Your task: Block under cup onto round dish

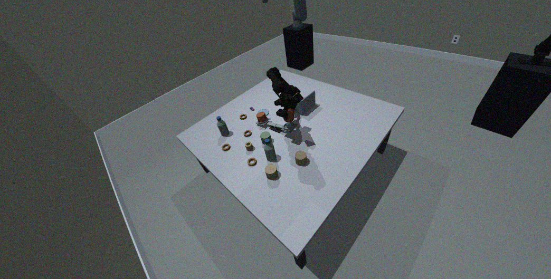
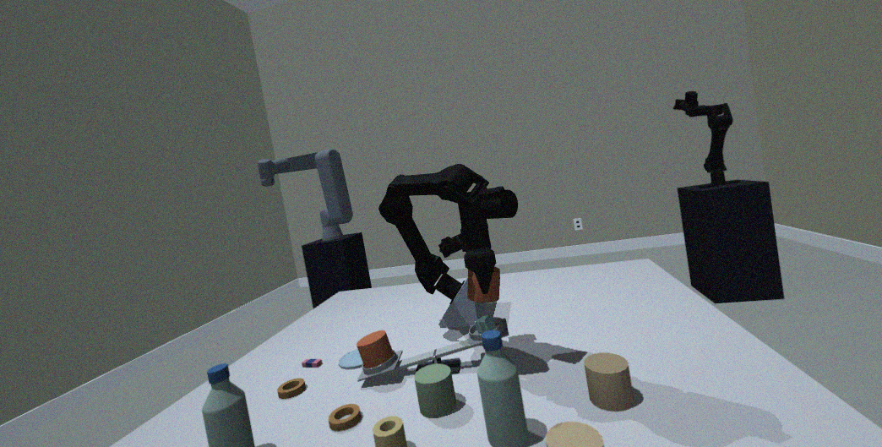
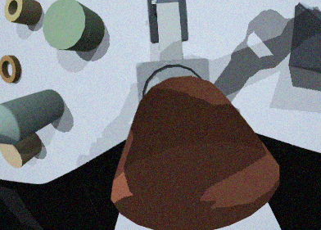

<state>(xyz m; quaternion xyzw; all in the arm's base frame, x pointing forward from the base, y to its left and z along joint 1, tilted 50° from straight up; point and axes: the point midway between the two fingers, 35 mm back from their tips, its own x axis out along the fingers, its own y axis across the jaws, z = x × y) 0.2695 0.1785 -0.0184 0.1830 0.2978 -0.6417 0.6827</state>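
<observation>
Now: the teal block 80 mm below my gripper tip and 10 mm to the right of it. Round my gripper tip: green cylinder 140 mm ahead, 130 mm below, 90 mm to the right; pink-and-blue object 490 mm to the right, 160 mm below, 20 mm behind; pale blue round dish 360 mm to the right, 170 mm below, 40 mm behind.
</observation>
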